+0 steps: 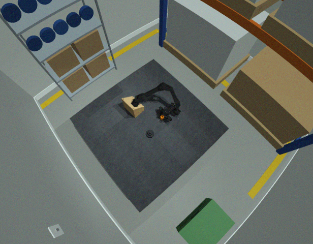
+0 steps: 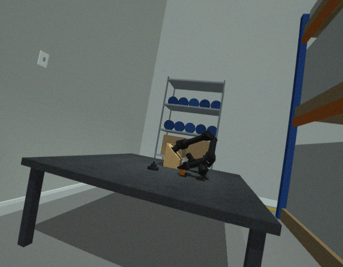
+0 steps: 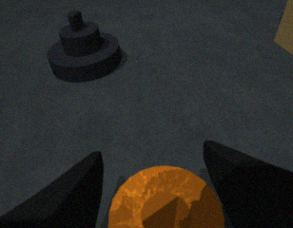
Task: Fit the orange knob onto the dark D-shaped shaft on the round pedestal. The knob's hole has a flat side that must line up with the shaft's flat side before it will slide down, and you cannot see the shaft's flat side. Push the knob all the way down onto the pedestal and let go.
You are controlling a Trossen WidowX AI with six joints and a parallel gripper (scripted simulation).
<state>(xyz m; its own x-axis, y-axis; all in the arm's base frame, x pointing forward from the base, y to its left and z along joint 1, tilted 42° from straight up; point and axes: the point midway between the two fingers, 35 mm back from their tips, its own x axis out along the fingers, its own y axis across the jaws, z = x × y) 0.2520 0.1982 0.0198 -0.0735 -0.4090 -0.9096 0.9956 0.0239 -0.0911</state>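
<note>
Right now my gripper tip is 40 mm to the right of the orange knob and 20 mm above it. From my gripper tip the other things lie so: dark round pedestal 60 mm ahead, 180 mm to the right, 20 mm below.
</note>
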